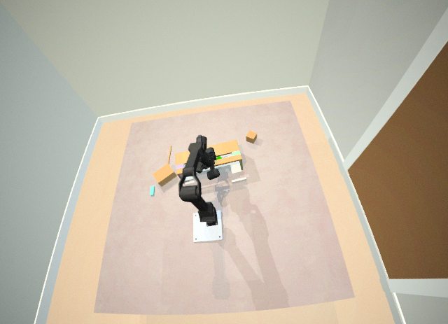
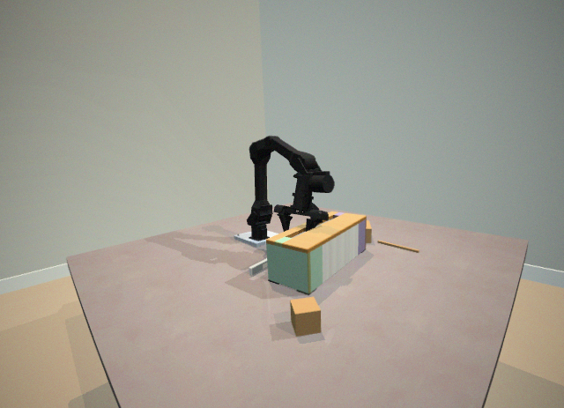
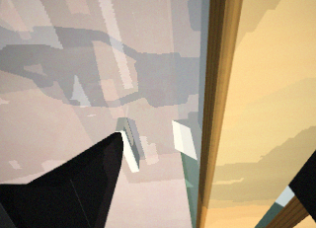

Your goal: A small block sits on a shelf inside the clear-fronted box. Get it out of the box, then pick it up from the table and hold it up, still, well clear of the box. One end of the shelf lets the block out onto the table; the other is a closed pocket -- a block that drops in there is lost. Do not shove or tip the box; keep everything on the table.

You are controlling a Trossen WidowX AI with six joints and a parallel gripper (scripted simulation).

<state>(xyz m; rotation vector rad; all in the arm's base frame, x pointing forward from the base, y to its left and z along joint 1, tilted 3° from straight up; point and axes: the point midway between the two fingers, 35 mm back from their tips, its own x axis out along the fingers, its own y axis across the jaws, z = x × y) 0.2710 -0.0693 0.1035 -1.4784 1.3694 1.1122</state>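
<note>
My gripper tip is 60 mm short of the green block and 10 mm to the left of it. Round my gripper tip: orange cube 230 mm ahead, 240 mm to the right, 60 mm below; thin stick 210 mm ahead, 330 mm to the left, 80 mm below; box 30 mm ahead, 50 mm to the left, 30 mm below.
</note>
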